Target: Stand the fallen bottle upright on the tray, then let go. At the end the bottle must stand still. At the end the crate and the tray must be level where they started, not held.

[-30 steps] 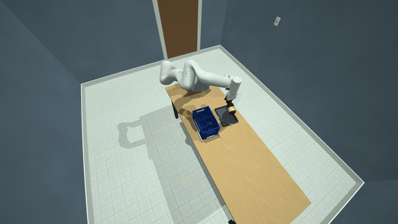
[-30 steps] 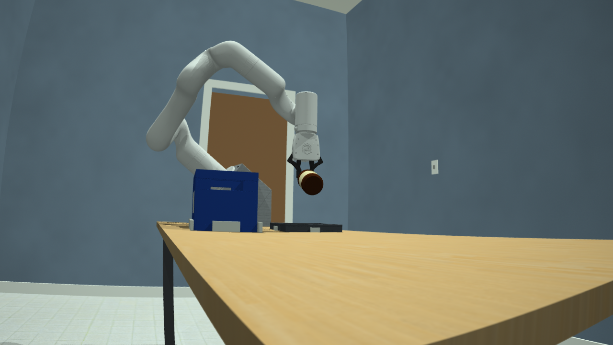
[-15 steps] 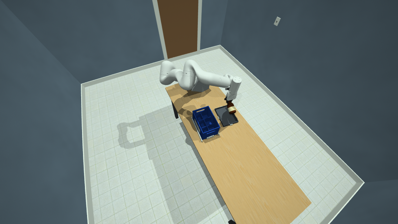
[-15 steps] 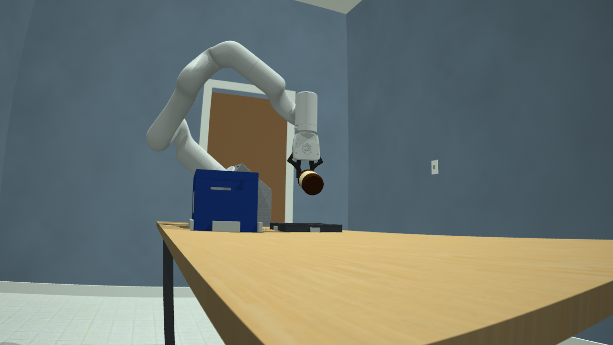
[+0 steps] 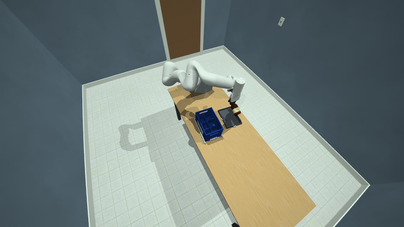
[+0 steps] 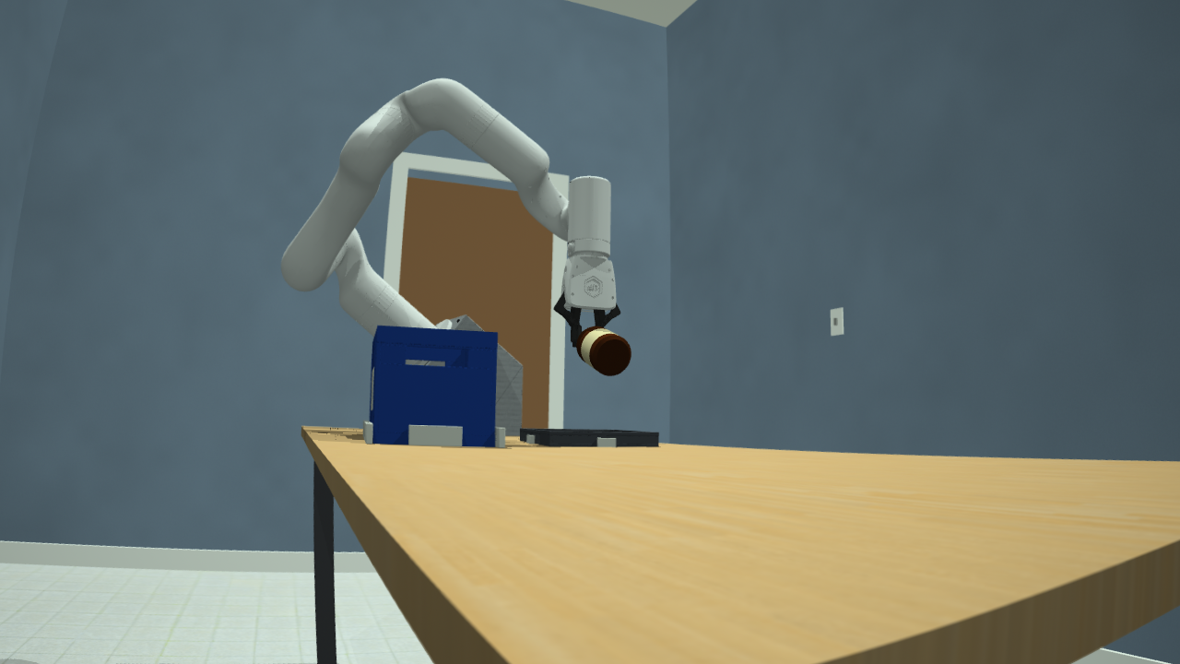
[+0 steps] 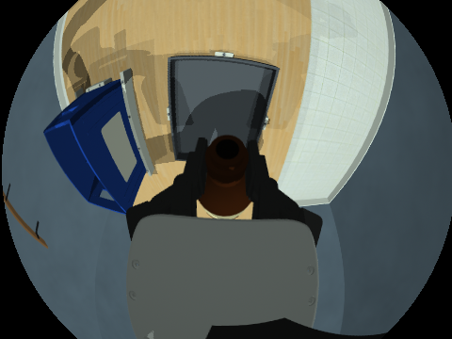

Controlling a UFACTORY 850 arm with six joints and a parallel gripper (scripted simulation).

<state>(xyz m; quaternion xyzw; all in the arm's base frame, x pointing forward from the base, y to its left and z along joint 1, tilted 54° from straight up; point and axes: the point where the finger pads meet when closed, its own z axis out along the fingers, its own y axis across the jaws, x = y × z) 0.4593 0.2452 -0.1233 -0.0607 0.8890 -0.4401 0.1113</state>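
The bottle is 50 mm ahead of my hand and 20 mm below it. From my hand the other things lie so: dark tray: 190 mm below, 60 mm ahead, 20 mm to the right; then blue crate: 320 mm to the right, 120 mm below, 80 mm ahead.
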